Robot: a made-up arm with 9 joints.
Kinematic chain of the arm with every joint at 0, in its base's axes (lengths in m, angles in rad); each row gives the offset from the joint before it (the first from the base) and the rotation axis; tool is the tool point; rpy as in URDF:
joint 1: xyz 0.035 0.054 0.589 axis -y
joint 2: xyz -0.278 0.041 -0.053 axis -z
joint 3: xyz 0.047 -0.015 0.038 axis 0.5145 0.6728 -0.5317
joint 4: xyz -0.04 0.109 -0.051 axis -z
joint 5: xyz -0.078 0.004 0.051 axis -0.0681 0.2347 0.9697
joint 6: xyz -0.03 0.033 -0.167 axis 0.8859 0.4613 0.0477
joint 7: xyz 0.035 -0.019 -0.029 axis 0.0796 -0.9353 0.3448
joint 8: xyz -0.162 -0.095 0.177 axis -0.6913 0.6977 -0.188
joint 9: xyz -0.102 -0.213 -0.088 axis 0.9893 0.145 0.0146
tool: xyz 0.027 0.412 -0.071 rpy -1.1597 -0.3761 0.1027
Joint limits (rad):
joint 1: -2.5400..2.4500
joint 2: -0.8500..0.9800
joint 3: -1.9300..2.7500
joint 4: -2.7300..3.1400
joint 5: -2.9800..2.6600
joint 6: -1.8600..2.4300
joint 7: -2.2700..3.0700
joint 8: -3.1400..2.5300
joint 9: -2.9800..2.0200
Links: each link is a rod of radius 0.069 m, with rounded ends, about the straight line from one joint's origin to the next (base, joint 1, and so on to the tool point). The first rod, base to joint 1, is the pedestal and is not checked.
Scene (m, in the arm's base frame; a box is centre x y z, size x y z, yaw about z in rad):
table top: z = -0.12
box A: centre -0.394 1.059 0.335 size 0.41 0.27 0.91 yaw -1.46
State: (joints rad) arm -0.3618 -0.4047 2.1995 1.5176 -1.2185 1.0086 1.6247 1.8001 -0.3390
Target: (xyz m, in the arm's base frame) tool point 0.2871 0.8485 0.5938
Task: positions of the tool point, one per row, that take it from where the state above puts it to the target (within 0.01 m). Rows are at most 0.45 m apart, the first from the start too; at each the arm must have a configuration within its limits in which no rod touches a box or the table.
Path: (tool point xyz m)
1: -0.4175 0.6676 0.8785
2: -0.0950 0.6258 1.0186
3: 0.2501 0.4331 1.0150
4: 0.4457 0.1067 0.8798
5: 0.4009 -0.2254 0.6822
6: 0.4815 0.0379 0.8660
7: 0.4183 0.3645 0.9542
8: 0.2860 0.6453 0.8924
9: 0.2162 0.8091 0.7277
10: 0.2871 0.8485 0.5938

